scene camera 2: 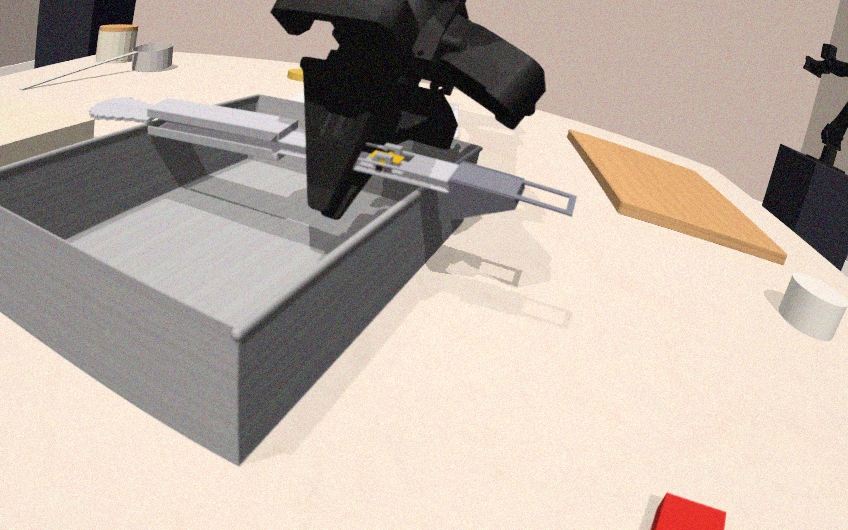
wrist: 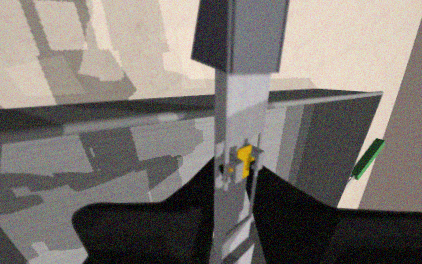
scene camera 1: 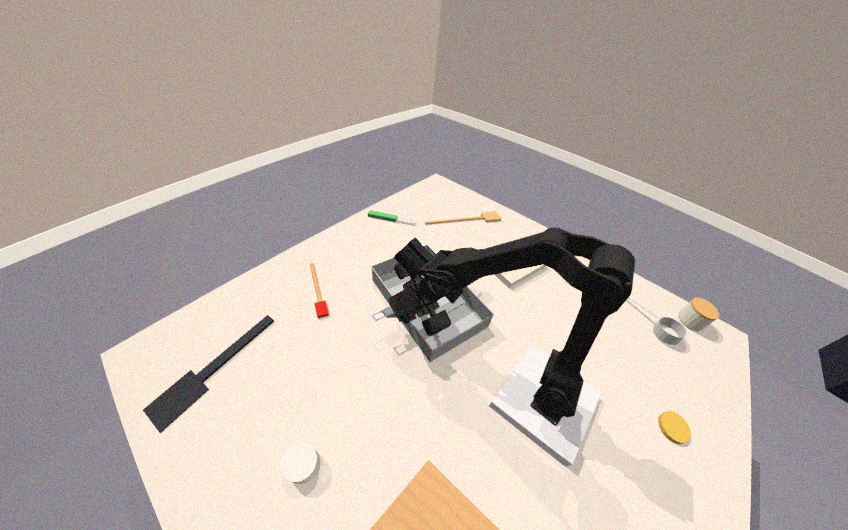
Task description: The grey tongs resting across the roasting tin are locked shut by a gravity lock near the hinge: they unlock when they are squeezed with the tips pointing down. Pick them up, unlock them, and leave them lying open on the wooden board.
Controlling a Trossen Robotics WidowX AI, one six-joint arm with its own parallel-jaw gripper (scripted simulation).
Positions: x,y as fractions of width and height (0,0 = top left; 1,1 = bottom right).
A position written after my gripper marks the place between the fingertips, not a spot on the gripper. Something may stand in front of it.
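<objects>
I can see my gripper in scene camera 1 (0.49,0.57), and it is visible in scene camera 2 (0.38,0.40) and in the wrist view (0.55,0.61) too. A black spatula appears in scene camera 1 (0.20,0.76). In scene camera 2 the spatula is out of frame, and in the wrist view it is out of frame as well.
</objects>
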